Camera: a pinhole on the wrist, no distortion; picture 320 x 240 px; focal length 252.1 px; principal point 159.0 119.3 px. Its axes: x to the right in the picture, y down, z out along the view. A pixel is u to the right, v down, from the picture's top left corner.
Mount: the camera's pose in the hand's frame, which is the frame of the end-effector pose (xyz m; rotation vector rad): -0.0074 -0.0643 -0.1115 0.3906 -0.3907 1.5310
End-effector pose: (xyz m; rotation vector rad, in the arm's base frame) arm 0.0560 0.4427 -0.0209 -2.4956 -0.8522 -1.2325
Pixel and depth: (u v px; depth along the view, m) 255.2 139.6 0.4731
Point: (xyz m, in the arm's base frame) 0.2099 0.7027 -0.3047
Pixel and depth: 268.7 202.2 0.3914
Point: 0.1350 0.6084 -0.3267
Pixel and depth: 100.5 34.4 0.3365
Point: 0.0272 0.7859 -0.0436
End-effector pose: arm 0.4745 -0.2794 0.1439 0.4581 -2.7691 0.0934
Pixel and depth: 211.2 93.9 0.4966
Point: 0.3884 -0.5363 -0.1921
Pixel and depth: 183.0 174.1 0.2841
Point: 0.5464 -0.4428 -0.0197
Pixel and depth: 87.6 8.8 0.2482
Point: 0.4411 -0.5503 0.1114
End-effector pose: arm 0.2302 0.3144 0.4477 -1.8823 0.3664 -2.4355
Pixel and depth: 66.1 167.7 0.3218
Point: 0.3939 0.6212 0.4761
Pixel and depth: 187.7 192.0 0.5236
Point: 0.6622 0.5361 0.4409
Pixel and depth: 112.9 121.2 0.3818
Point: 0.4498 0.5851 0.5471
